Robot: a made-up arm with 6 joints. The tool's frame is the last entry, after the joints.
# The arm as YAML. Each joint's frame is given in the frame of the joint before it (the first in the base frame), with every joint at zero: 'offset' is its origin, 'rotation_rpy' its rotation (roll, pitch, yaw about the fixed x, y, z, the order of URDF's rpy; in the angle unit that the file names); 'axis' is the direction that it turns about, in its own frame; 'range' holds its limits. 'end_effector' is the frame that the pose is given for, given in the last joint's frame.
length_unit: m
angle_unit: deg
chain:
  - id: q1
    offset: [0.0, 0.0, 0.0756]
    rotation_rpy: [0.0, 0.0, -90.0]
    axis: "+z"
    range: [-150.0, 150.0]
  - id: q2
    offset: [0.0, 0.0, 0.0]
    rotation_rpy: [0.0, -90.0, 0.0]
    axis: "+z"
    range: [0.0, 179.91]
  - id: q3
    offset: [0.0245, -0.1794, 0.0]
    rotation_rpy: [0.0, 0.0, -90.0]
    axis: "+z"
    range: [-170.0, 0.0]
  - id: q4
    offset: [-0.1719, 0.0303, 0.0]
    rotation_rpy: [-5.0, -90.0, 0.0]
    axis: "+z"
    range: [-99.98, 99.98]
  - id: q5
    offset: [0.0, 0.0, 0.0]
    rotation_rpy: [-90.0, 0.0, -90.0]
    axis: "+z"
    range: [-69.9, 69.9]
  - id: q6
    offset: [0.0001, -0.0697, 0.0]
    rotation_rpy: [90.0, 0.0, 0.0]
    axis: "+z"
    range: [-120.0, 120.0]
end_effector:
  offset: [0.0, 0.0, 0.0]
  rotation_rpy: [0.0, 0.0, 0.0]
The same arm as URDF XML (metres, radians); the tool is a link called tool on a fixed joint. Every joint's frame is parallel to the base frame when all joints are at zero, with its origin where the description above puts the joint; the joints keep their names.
<robot name="arm">
<joint name="q1" type="revolute"><parent link="base"/><child link="link1"/><origin xyz="0 0 0.0756" rpy="0 0 0"/><axis xyz="0 0 1"/><limit lower="-2.618" upper="2.618"/></joint>
<joint name="q2" type="revolute"><parent link="link1"/><child link="link2"/><origin xyz="0 0 0" rpy="0 0 0"/><axis xyz="0 1 0"/><limit lower="0" upper="3.14"/></joint>
<joint name="q3" type="revolute"><parent link="link2"/><child link="link3"/><origin xyz="-0.1794 0 0.0245" rpy="0 0 0"/><axis xyz="0 1 0"/><limit lower="-2.9671" upper="0"/></joint>
<joint name="q4" type="revolute"><parent link="link3"/><child link="link4"/><origin xyz="0.1719 0 0.0303" rpy="0 0 0"/><axis xyz="0.996191 0 0.087199"/><limit lower="-1.745" upper="1.745"/></joint>
<joint name="q5" type="revolute"><parent link="link4"/><child link="link5"/><origin xyz="0 0 0" rpy="0 0 0"/><axis xyz="0 1 0"/><limit lower="-1.22" upper="1.22"/></joint>
<joint name="q6" type="revolute"><parent link="link5"/><child link="link6"/><origin xyz="0.0694 0 0.006" rpy="0 0 0"/><axis xyz="0.996191 0 0.087199"/><limit lower="-2.0944" upper="2.0944"/></joint>
<joint name="tool_joint" type="fixed"><parent link="link6"/><child link="tool"/><origin xyz="0 0 0" rpy="0 1.4835 0"/></joint>
<link name="base"/>
<link name="link1"/>
<link name="link2"/>
<link name="link3"/>
<link name="link4"/>
<link name="link5"/>
<link name="link6"/>
<link name="tool"/>
</robot>

